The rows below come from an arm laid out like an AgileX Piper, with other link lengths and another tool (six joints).
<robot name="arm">
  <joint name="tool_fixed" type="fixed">
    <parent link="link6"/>
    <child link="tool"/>
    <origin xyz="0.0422 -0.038 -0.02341" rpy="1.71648 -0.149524 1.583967"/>
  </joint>
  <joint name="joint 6" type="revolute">
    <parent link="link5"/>
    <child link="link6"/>
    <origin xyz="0.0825 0 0.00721"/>
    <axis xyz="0.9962 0 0.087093"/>
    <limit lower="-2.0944" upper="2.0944"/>
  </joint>
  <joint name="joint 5" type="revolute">
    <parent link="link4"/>
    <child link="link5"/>
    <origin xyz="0 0 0"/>
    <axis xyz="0 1 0"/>
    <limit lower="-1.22" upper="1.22"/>
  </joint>
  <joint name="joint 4" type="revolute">
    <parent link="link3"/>
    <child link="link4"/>
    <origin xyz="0.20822 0 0.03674"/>
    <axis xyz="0.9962 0 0.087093"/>
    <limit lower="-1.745" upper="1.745"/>
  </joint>
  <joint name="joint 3" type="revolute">
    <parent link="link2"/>
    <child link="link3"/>
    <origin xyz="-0.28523 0 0.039"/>
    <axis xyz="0 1 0"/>
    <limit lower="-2.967" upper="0"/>
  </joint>
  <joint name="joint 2" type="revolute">
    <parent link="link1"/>
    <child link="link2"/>
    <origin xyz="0 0 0"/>
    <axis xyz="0 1 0"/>
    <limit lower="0" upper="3.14"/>
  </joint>
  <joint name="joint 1" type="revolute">
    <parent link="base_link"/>
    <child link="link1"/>
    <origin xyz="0 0 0.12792"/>
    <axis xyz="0 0 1"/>
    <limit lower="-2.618" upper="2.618"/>
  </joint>
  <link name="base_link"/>
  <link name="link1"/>
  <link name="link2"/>
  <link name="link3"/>
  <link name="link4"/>
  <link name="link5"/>
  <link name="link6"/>
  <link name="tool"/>
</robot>
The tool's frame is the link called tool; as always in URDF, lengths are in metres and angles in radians.
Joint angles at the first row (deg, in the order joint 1, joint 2, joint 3, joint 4, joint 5, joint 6):
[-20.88 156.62 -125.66 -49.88 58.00 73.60]
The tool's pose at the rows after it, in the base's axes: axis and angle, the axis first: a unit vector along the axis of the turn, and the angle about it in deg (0 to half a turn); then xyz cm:
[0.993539 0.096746 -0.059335 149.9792 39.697 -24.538 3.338]
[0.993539 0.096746 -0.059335 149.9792 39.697 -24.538 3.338]
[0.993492 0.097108 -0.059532 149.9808 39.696 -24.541 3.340]
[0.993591 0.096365 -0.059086 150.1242 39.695 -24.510 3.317]
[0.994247 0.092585 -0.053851 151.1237 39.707 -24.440 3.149]
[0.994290 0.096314 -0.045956 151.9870 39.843 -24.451 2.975]
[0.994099 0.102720 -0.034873 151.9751 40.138 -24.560 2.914]
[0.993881 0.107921 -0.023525 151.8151 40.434 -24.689 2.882]
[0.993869 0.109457 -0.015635 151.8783 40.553 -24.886 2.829]
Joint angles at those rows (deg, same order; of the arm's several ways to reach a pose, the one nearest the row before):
[-20.88 156.62 -125.66 -49.88 58.11 73.60]
[-20.88 156.62 -125.66 -49.88 58.11 73.60]
[-20.88 156.62 -125.66 -49.88 58.11 73.55]
[-20.88 156.61 -125.66 -49.71 58.11 73.55]
[-21.05 156.62 -125.71 -48.48 57.75 73.36]
[-21.22 156.62 -125.70 -47.42 56.70 72.68]
[-21.29 156.62 -125.80 -47.30 55.30 72.44]
[-21.37 156.62 -125.92 -47.36 53.94 72.41]
[-21.62 156.62 -125.97 -47.20 52.95 72.34]

